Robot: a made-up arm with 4 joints. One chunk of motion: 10 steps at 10 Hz.
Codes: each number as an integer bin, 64 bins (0 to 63) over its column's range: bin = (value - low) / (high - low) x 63, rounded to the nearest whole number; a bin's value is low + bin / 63 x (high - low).
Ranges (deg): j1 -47..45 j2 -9..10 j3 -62..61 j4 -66..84
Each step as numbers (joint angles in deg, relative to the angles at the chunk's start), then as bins.
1 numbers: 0.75 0.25 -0.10 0.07
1 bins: 33 31 32 28
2 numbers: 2.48 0.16 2.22 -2.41
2 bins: 34 30 33 27
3 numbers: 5.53 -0.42 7.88 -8.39
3 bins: 36 28 36 24
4 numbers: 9.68 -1.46 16.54 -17.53
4 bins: 39 25 40 20
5 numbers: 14.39 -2.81 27.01 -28.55
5 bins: 42 21 46 16
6 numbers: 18.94 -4.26 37.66 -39.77
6 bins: 45 16 51 11
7 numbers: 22.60 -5.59 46.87 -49.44
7 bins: 48 11 56 7
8 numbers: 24.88 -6.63 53.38 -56.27
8 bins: 49 8 59 4
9 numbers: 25.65 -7.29 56.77 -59.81
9 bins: 50 6 61 3
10 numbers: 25.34 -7.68 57.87 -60.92
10 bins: 50 4 61 2
